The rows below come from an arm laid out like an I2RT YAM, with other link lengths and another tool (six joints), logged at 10 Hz.
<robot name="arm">
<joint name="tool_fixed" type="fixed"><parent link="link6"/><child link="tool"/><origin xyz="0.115 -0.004 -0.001" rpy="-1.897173 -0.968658 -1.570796"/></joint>
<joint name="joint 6" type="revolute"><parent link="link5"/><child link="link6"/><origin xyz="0.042 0 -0.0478"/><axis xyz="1 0 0"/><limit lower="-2.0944" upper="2.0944"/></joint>
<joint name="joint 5" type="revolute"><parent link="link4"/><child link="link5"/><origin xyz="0.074 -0.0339 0.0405"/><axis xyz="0 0 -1"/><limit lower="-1.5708" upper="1.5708"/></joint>
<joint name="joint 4" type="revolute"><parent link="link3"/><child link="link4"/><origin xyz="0.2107 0.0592 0.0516"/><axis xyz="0 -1 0"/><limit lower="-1.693" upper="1.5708"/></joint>
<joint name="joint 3" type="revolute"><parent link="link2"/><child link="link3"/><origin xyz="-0.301 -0.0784 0"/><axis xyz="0 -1 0"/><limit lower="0" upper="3.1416"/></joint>
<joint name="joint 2" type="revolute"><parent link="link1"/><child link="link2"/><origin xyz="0.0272 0.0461 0.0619"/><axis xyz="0 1 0"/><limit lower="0" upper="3.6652"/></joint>
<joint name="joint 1" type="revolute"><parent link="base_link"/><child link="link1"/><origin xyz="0 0 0.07"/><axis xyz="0 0 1"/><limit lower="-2.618" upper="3.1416"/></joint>
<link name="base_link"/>
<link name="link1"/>
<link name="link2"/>
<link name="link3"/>
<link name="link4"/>
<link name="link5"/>
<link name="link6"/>
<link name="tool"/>
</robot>
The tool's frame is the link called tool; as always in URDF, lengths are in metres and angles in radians.
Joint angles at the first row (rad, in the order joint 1, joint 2, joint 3, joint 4, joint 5, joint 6):
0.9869, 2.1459, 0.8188, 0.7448, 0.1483, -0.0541
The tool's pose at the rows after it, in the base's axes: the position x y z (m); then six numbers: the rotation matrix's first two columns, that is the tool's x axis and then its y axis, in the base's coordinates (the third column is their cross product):
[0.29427 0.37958 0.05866 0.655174 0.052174 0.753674 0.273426 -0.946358 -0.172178]
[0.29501 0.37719 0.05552 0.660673 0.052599 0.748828 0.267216 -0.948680 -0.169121]
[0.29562 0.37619 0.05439 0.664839 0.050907 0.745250 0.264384 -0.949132 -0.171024]
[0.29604 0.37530 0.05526 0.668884 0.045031 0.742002 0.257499 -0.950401 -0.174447]
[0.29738 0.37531 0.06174 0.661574 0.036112 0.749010 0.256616 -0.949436 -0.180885]
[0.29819 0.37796 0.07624 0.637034 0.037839 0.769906 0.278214 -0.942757 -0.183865]
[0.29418 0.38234 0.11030 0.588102 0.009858 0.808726 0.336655 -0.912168 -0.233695]
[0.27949 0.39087 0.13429 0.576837 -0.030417 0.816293 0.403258 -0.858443 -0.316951]
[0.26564 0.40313 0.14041 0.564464 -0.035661 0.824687 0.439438 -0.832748 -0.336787]
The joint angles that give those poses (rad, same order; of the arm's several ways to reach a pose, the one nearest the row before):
0.9819, 2.1506, 0.8220, 0.7444, 0.1460, -0.0537
0.9775, 2.1552, 0.8192, 0.7433, 0.1452, -0.0507
0.9740, 2.1568, 0.8185, 0.7424, 0.1413, -0.0476
0.9726, 2.1523, 0.8191, 0.7353, 0.1423, -0.0403
0.9711, 2.1374, 0.8188, 0.7344, 0.1450, -0.0419
0.9719, 2.1061, 0.8216, 0.7315, 0.1419, -0.0670
0.9711, 2.0350, 0.7919, 0.7889, 0.1020, -0.0987
0.9832, 1.9924, 0.7513, 0.8772, 0.0310, -0.0818
1.0214, 1.9957, 0.7454, 0.9219, 0.0316, -0.0782

